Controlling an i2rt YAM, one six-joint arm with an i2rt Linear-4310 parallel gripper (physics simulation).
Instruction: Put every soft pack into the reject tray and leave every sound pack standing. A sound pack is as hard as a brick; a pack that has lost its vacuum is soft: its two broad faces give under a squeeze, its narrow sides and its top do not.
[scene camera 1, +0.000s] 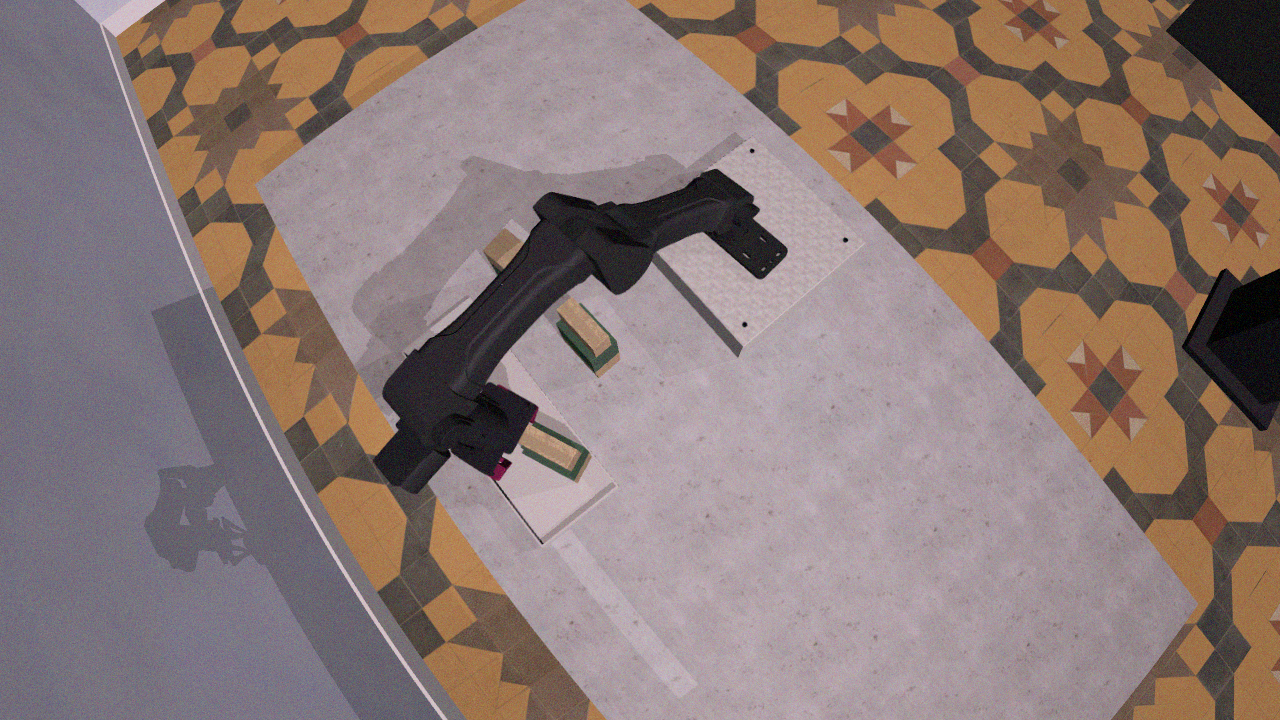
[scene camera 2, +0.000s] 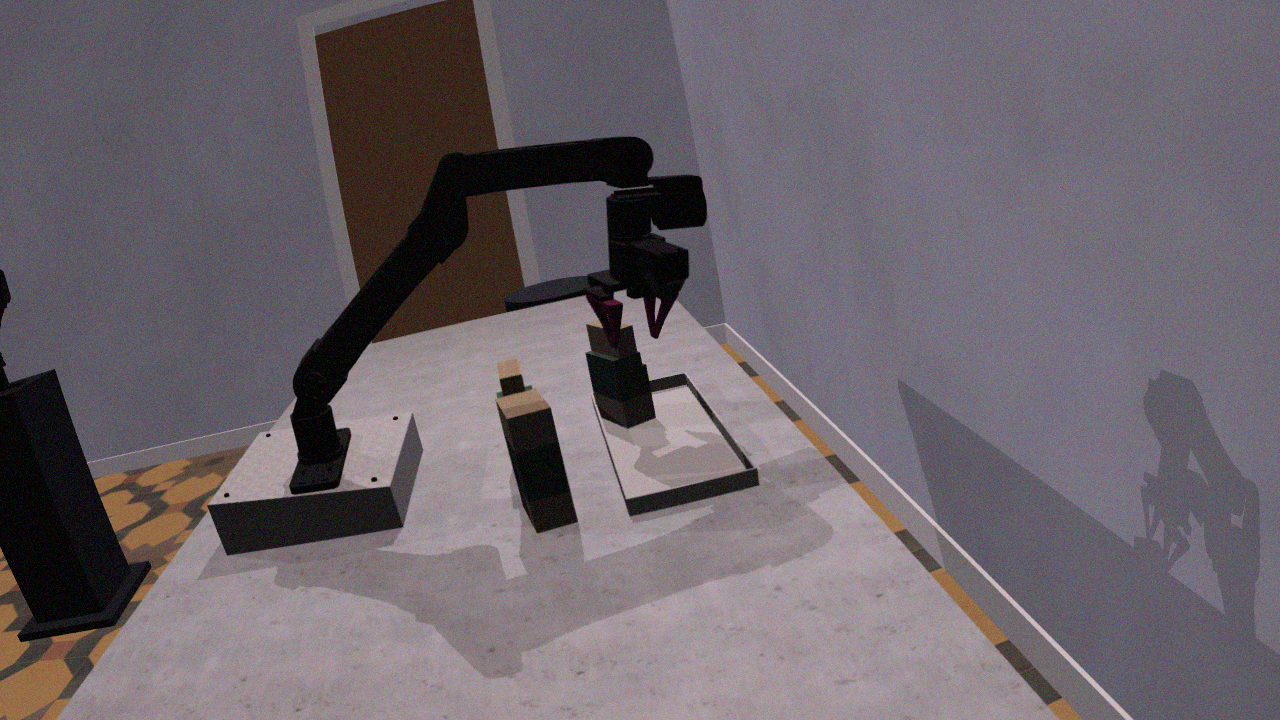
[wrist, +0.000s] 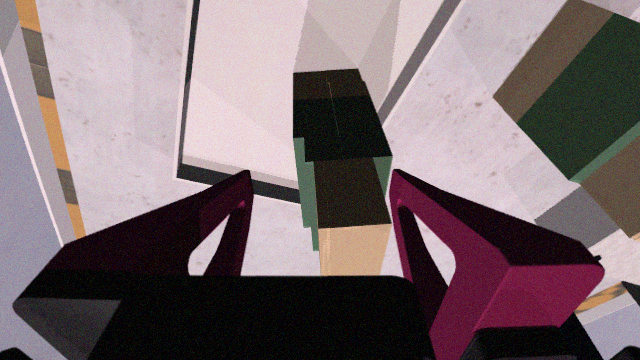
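Seen in the pictures: gripper, between the fingertips: (scene camera 1: 519, 441) (scene camera 2: 634, 342) (wrist: 321, 181); arm's base, origin of its link: (scene camera 1: 728, 227) (scene camera 2: 323, 462).
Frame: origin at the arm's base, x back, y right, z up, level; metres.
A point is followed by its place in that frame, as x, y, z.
A tan and green pack (scene camera 1: 556, 454) {-0.438, -0.091, 0.075} (scene camera 2: 619, 383) {-0.432, -0.027, 0.002} (wrist: 345, 125) {-0.449, -0.033, 0.007} stands roughly upright in the white, dark-walled reject tray (scene camera 1: 550, 519) {-0.520, -0.130, -0.065} (scene camera 2: 698, 496) {-0.454, 0.238, -0.063} (wrist: 235, 115) {-0.512, -0.090, -0.065}, near one end and its long side. My gripper (scene camera 1: 518, 440) {-0.465, -0.037, 0.051} (scene camera 2: 635, 342) {-0.465, -0.037, 0.051} (wrist: 321, 181) {-0.465, -0.037, 0.051} is open at the upper part of this pack, one magenta finger on each side. The right finger in the wrist view is very close to the pack; the left has a wide gap. A second pack (scene camera 1: 588, 335) {-0.295, 0.000, 0.072} (scene camera 2: 511, 379) {-0.288, 0.061, 0.068} (wrist: 575, 100) {-0.313, 0.015, -0.005} stands outside the tray. A third pack (scene camera 1: 503, 248) {-0.294, 0.192, 0.072} (scene camera 2: 538, 456) {-0.293, 0.217, 0.022} stands outside too, partly hidden by the arm in scene camera 1.
The arm's base plate (scene camera 1: 796, 223) {0.083, -0.074, 0.008} (scene camera 2: 371, 438) {-0.069, -0.063, -0.003} is across the table from the tray, with the second and third packs on the tray side of it. A wall (scene camera 1: 80, 402) (scene camera 2: 939, 223) runs beyond the tray's side of the table. A black pedestal (scene camera 2: 62, 510) stands beyond the base.
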